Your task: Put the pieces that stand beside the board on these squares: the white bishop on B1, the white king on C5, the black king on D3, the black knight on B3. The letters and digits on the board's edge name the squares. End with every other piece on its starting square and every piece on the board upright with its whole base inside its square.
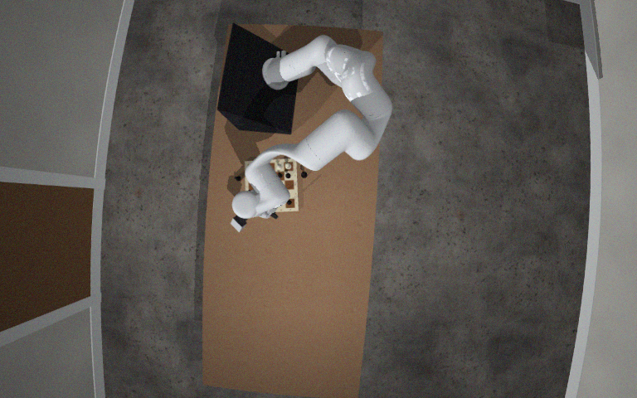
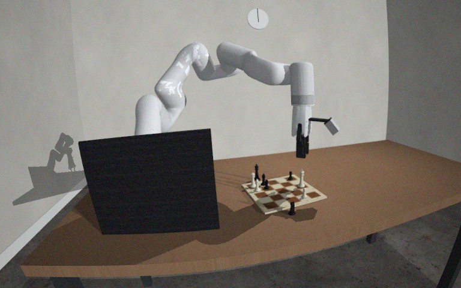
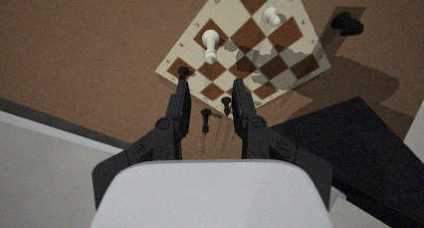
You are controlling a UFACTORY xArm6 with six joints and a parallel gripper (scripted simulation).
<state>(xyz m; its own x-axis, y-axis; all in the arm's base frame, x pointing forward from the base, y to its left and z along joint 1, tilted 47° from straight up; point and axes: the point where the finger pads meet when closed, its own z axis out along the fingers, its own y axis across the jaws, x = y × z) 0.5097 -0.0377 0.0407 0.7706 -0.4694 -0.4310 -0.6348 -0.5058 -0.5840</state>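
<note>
Right now my hand is 13 cm past the black king, 13 cm to the right of it and 11 cm above it. Round my hand: white king (10 cm below); then chessboard (8 cm behind, 1 cm to the right, 13 cm below); then white pawn (3 cm behind, 8 cm to the right, 12 cm below).
</note>
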